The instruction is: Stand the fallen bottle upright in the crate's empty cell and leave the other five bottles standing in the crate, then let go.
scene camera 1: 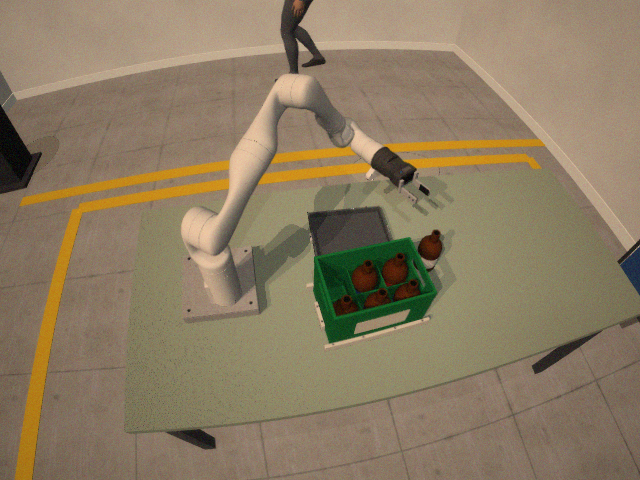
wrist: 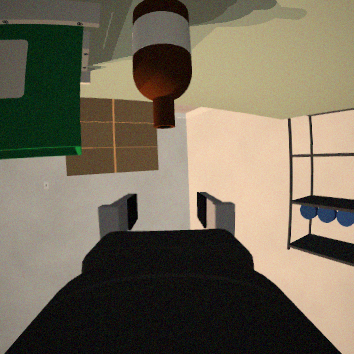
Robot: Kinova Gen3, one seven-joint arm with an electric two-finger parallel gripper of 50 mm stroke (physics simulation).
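Places are measured from the arm's base along level axes (x ahead, y left, z up), in centimetres.
Pixels of known places: gripper, between the fingertips: [scene camera 1: 422, 197] [wrist: 166, 205]; arm's base, origin of its link: [scene camera 1: 226, 292].
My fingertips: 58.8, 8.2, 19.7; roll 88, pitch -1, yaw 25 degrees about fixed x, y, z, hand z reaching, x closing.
Note:
For each thing: its middle in the pictures, then the offset to it from my fingertips, as dx, dy, dz. "*": a spot on its surface instead. Level surfaces: height alone.
- brown bottle with a pale label, middle of its body: [wrist: 161, 66] [scene camera 1: 429, 248] +3.5, -7.5, -15.7
- green crate, middle of its body: [scene camera 1: 371, 292] -19.4, -18.6, -14.6
- back row, a spot on its surface: [scene camera 1: 364, 277] * -21.0, -15.8, -10.9
- front row, a spot on its surface: [scene camera 1: 345, 305] * -28.7, -24.5, -7.8
- shallow dark grey tray, a spot on its surface: [scene camera 1: 348, 232] * -17.6, +9.1, -22.9
- table, height of its surface: dz -23.4
A brown bottle with a pale label [scene camera 1: 430, 246] [wrist: 162, 65] stands upright on the table, just outside the crate's right end. The green crate [scene camera 1: 343, 328] [wrist: 50, 115] holds five upright brown bottles: two in the back row [scene camera 1: 364, 277] [scene camera 1: 395, 269] and three in the front row [scene camera 1: 345, 305] [scene camera 1: 377, 298] [scene camera 1: 407, 290]. Its back left cell is empty. My gripper [scene camera 1: 419, 194] [wrist: 166, 205] is open and empty, above the table behind the loose bottle and apart from it. In the wrist view the bottle's neck is beyond the fingertips.
A shallow dark grey tray [scene camera 1: 348, 232] lies directly behind the crate. Pale strips [scene camera 1: 377, 333] lie along the crate's front and left sides. The arm's base plate [scene camera 1: 222, 312] is on the table [scene camera 1: 232, 372] to the left. A person [scene camera 1: 292, 36] is on the floor far behind.

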